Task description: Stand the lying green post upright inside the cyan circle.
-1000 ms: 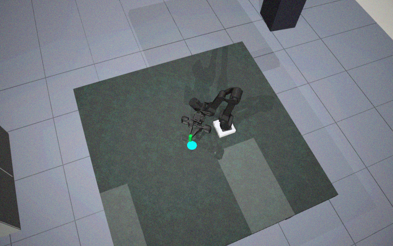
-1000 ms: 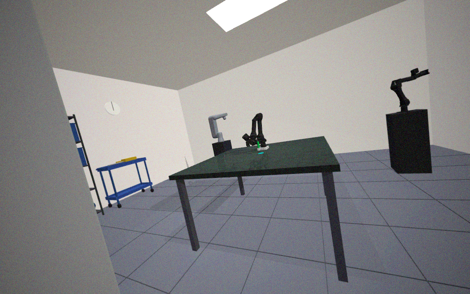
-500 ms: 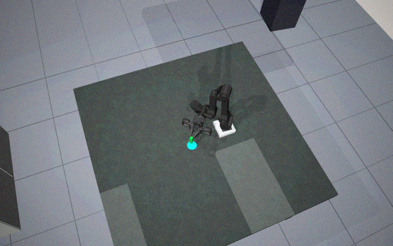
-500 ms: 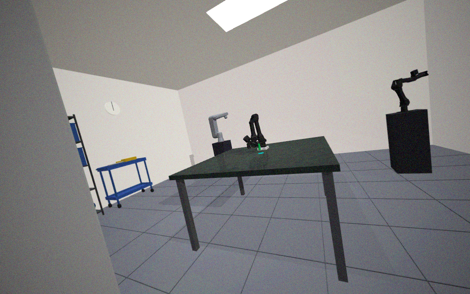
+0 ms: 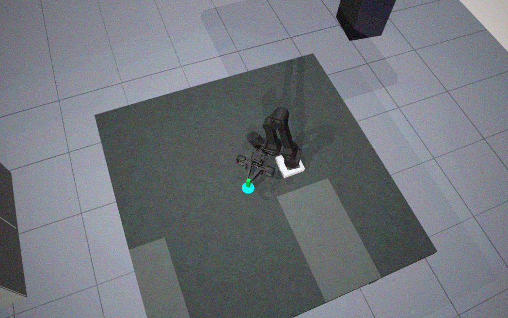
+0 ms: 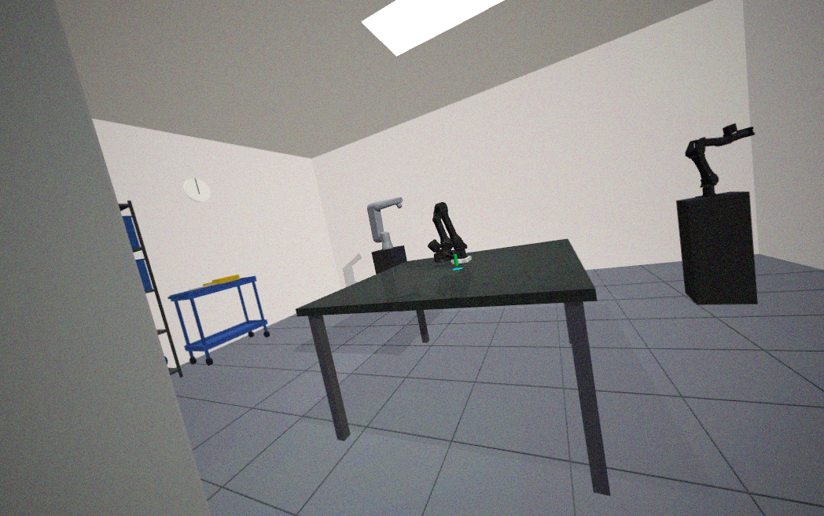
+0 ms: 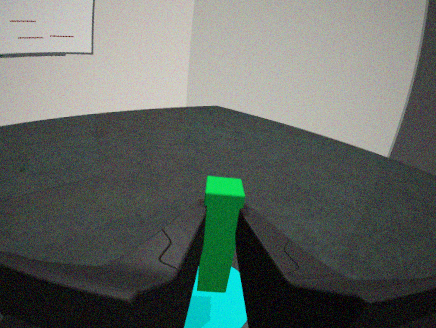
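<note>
Now: the cyan circle 7 cm below my gripper tip. The rest, counted from my gripper tip: green post (2 cm below).
</note>
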